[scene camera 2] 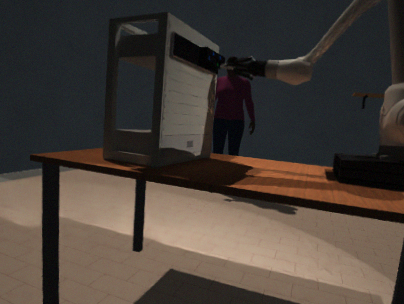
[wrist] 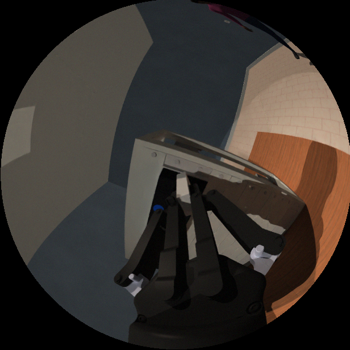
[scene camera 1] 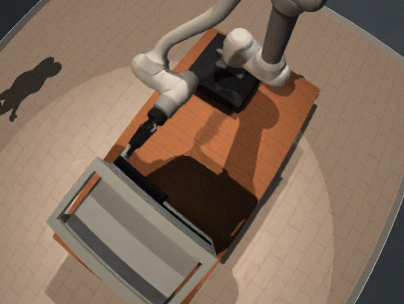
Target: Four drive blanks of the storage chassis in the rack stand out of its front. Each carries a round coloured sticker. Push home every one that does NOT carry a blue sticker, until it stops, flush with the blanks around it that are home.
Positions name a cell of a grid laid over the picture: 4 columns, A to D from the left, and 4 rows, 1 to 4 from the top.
Scene:
grey rack: scene camera 2 B1; wrist B2; scene camera 1 B4

